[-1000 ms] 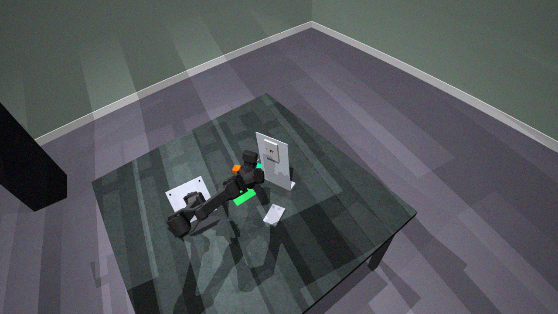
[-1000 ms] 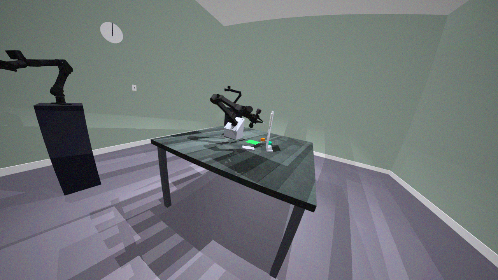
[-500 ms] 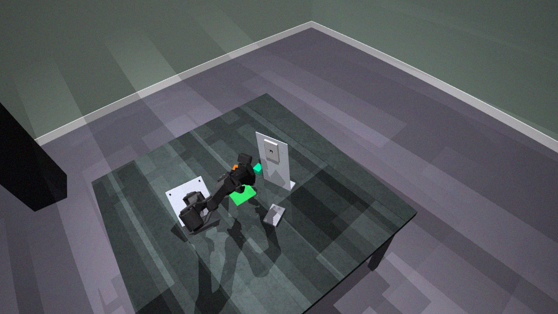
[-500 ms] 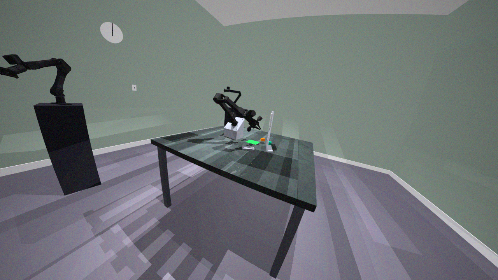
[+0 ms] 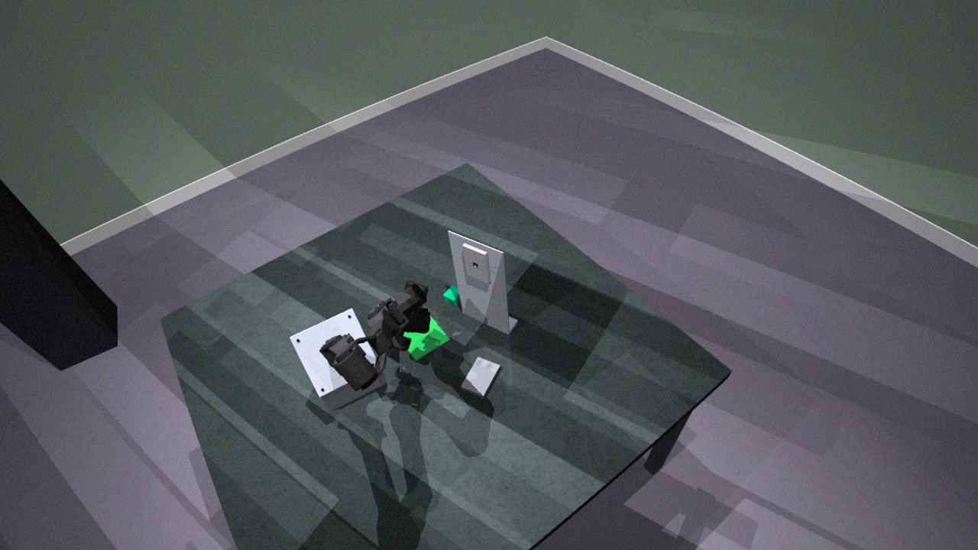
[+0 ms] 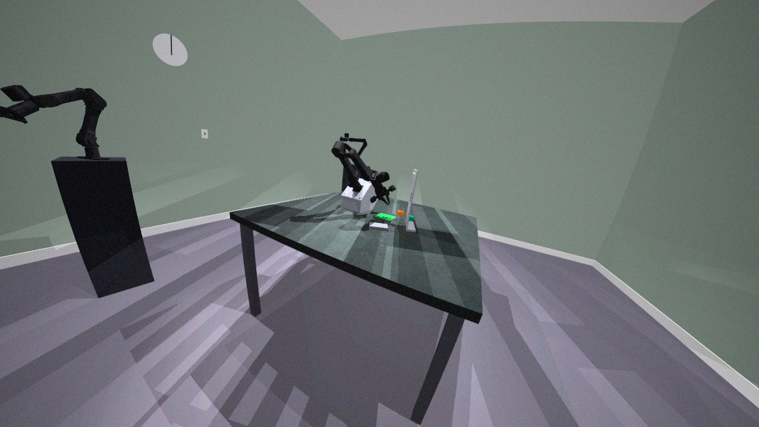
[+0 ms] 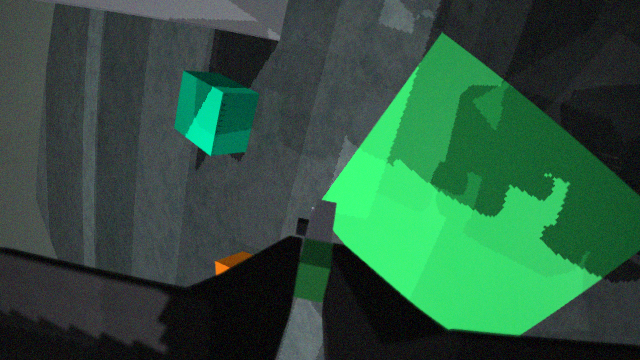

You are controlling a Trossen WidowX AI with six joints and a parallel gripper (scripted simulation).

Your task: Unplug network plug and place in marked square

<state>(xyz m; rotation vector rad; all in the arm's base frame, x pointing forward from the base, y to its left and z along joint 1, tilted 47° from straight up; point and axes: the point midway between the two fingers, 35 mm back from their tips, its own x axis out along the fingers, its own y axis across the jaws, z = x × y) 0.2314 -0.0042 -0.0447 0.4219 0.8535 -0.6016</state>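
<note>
The green marked square lies 10 mm behind my gripper tip and 90 mm below it. Round my gripper tip: teal block 140 mm ahead, 80 mm to the left, 80 mm below; then network plug right at my gripper tip; then orange cube 30 mm ahead, 140 mm to the left, 80 mm below.
</note>
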